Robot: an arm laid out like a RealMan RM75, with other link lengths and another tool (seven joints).
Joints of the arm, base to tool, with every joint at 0 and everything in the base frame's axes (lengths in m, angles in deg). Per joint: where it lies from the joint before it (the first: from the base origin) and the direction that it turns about. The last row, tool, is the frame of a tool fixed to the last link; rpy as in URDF.
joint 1: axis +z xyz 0 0 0.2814
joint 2: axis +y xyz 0 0 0
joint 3: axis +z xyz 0 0 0.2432
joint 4: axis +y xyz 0 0 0
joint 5: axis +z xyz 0 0 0.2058
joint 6: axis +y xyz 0 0 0
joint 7: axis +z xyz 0 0 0.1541
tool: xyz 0.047 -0.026 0.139 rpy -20.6 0 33.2
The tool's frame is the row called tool.
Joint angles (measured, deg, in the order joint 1, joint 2, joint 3, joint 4, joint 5, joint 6, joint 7), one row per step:
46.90, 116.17, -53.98, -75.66, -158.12, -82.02, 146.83
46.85, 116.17, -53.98, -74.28, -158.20, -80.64, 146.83
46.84, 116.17, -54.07, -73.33, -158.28, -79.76, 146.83
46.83, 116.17, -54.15, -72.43, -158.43, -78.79, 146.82
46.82, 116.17, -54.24, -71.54, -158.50, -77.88, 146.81
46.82, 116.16, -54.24, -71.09, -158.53, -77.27, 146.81
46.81, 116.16, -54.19, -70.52, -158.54, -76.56, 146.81
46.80, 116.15, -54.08, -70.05, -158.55, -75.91, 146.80
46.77, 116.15, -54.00, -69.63, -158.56, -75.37, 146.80
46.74, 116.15, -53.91, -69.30, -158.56, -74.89, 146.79
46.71, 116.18, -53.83, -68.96, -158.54, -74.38, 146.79
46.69, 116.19, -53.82, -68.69, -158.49, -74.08, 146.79
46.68, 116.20, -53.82, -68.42, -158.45, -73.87, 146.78
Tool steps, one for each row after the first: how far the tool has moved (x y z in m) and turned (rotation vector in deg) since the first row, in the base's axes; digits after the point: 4 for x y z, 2 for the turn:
0.0044, 0.0020, -0.0024, 0.31, 0.17, -0.44
0.0073, 0.0031, -0.0044, 0.42, 0.19, -0.73
0.0102, 0.0046, -0.0057, 0.65, 0.15, -0.95
0.0129, 0.0059, -0.0073, 0.81, 0.16, -1.17
0.0141, 0.0072, -0.0076, 1.07, 0.19, -1.22
0.0157, 0.0086, -0.0083, 1.34, 0.30, -1.35
0.0171, 0.0100, -0.0084, 1.68, 0.42, -1.44
0.0185, 0.0110, -0.0087, 1.93, 0.53, -1.57
0.0196, 0.0120, -0.0087, 2.18, 0.63, -1.66
0.0206, 0.0130, -0.0091, 2.43, 0.76, -1.73
0.0213, 0.0133, -0.0098, 2.50, 0.86, -1.80
0.0220, 0.0133, -0.0107, 2.49, 0.93, -1.89

